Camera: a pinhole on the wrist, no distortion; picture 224 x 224 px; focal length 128.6 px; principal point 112.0 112.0 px. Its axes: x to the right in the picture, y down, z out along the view. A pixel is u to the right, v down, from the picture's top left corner.
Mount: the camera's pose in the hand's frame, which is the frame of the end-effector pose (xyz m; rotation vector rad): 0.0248 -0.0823 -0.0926 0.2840 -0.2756 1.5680
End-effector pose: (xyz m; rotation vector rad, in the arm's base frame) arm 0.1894 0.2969 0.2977 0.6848 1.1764 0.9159
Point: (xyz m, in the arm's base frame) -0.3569 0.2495 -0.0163
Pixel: behind the camera
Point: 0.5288 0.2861 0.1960
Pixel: 129 96
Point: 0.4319 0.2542 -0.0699
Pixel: 29 59
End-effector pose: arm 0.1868 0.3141 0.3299 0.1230 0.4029 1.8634
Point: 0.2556 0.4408 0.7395
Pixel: 197 105
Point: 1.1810 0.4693 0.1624
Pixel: outside the picture
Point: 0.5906 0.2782 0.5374
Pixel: 97 176
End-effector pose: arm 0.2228 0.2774 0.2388 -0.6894 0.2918 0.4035
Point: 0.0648 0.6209 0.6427
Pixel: 208 171
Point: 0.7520 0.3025 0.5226
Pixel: 71 20
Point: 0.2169 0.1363 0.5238
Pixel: 68 204
